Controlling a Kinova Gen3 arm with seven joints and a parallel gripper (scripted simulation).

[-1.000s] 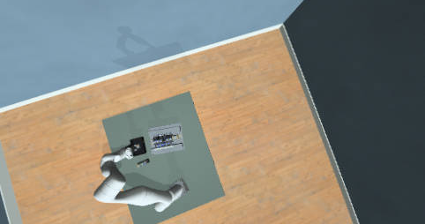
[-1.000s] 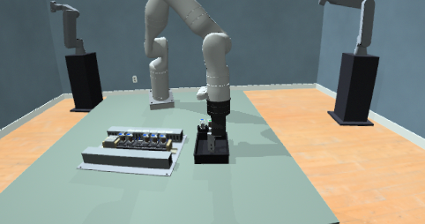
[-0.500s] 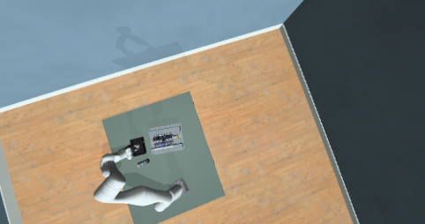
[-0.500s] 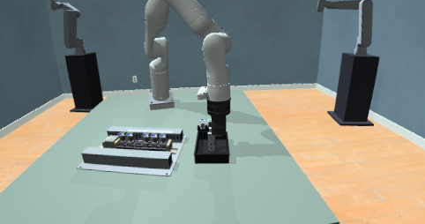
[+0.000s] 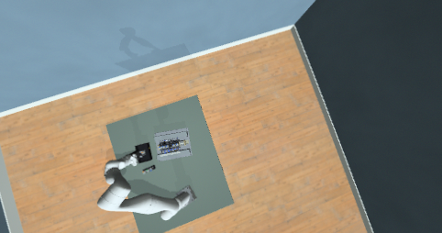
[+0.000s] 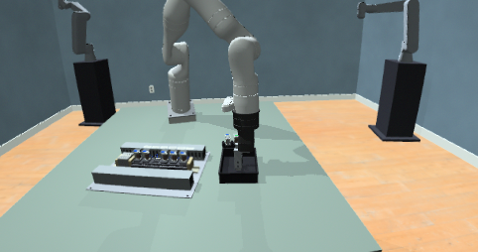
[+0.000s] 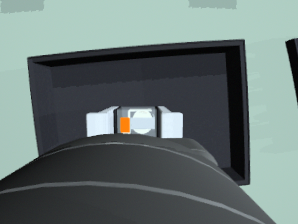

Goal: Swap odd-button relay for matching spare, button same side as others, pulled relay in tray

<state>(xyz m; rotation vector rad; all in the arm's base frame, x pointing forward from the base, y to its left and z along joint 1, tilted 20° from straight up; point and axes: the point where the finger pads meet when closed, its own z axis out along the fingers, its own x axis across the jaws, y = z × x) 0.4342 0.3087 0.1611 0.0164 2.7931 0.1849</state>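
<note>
The black tray lies 20 mm below my hand. The rest, counted from my hand: small black stand: 160 mm behind, 20 mm to the right, 20 mm below.
</note>
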